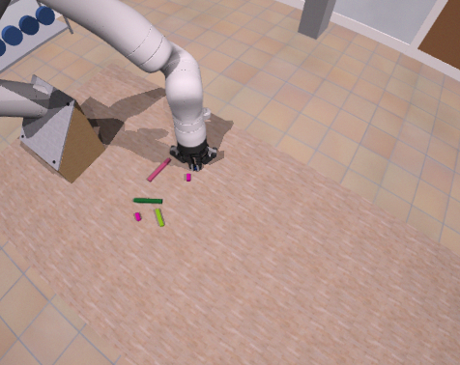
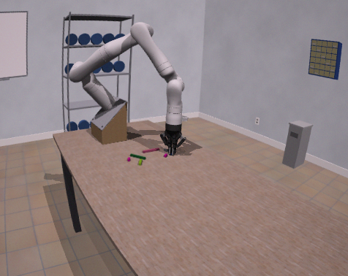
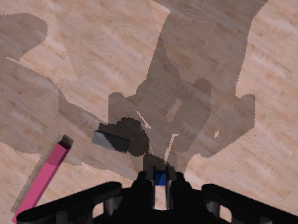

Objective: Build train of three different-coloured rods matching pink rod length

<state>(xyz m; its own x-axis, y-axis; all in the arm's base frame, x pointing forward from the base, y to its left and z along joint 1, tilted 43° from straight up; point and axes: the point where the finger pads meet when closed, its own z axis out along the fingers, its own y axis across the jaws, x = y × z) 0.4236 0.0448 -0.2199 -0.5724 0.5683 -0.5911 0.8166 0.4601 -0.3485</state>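
The grey rod lies 5 cm behind my hand and 2 cm below it. From my hand the other things lie so: green rod: 16 cm to the right, 4 cm behind, 2 cm below; pink rod: 8 cm behind, 7 cm to the right, 2 cm below; blue rod: 2 cm below.
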